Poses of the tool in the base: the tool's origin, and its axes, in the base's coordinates. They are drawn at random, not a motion.
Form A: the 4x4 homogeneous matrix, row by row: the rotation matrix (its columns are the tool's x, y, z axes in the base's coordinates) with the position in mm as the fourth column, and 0 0 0 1 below. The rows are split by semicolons.
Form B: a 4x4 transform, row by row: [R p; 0 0 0 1], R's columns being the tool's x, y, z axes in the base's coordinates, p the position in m. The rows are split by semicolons. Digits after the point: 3 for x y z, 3 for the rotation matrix.
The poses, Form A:
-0.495 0.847 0.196 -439; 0.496 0.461 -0.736 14; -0.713 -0.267 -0.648 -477; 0 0 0 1
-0.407 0.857 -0.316 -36; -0.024 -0.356 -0.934 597; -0.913 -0.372 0.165 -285; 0 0 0 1
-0.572 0.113 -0.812 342; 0.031 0.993 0.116 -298; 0.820 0.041 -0.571 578; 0 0 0 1
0.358 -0.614 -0.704 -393; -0.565 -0.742 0.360 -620; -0.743 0.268 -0.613 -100; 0 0 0 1
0.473 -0.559 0.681 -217; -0.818 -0.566 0.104 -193; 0.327 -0.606 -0.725 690; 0 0 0 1
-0.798 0.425 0.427 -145; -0.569 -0.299 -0.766 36; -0.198 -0.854 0.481 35; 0 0 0 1
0.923 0.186 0.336 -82; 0.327 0.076 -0.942 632; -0.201 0.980 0.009 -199; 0 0 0 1
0.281 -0.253 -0.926 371; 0.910 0.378 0.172 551; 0.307 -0.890 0.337 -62; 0 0 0 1
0.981 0.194 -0.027 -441; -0.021 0.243 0.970 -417; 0.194 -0.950 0.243 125; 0 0 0 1
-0.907 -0.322 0.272 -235; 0.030 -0.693 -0.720 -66; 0.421 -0.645 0.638 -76; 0 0 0 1
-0.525 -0.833 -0.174 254; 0.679 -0.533 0.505 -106; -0.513 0.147 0.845 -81; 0 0 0 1
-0.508 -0.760 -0.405 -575; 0.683 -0.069 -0.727 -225; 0.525 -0.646 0.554 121; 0 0 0 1
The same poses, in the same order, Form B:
-0.495 0.847 0.196 -0.439; 0.496 0.461 -0.736 0.014; -0.713 -0.267 -0.648 -0.477; 0 0 0 1
-0.407 0.857 -0.316 -0.036; -0.024 -0.356 -0.934 0.597; -0.913 -0.372 0.165 -0.285; 0 0 0 1
-0.572 0.113 -0.812 0.342; 0.031 0.993 0.116 -0.298; 0.820 0.041 -0.571 0.578; 0 0 0 1
0.358 -0.614 -0.704 -0.393; -0.565 -0.742 0.360 -0.620; -0.743 0.268 -0.613 -0.100; 0 0 0 1
0.473 -0.559 0.681 -0.217; -0.818 -0.566 0.104 -0.193; 0.327 -0.606 -0.725 0.690; 0 0 0 1
-0.798 0.425 0.427 -0.145; -0.569 -0.299 -0.766 0.036; -0.198 -0.854 0.481 0.035; 0 0 0 1
0.923 0.186 0.336 -0.082; 0.327 0.076 -0.942 0.632; -0.201 0.980 0.009 -0.199; 0 0 0 1
0.281 -0.253 -0.926 0.371; 0.910 0.378 0.172 0.551; 0.307 -0.890 0.337 -0.062; 0 0 0 1
0.981 0.194 -0.027 -0.441; -0.021 0.243 0.970 -0.417; 0.194 -0.950 0.243 0.125; 0 0 0 1
-0.907 -0.322 0.272 -0.235; 0.030 -0.693 -0.720 -0.066; 0.421 -0.645 0.638 -0.076; 0 0 0 1
-0.525 -0.833 -0.174 0.254; 0.679 -0.533 0.505 -0.106; -0.513 0.147 0.845 -0.081; 0 0 0 1
-0.508 -0.760 -0.405 -0.575; 0.683 -0.069 -0.727 -0.225; 0.525 -0.646 0.554 0.121; 0 0 0 1

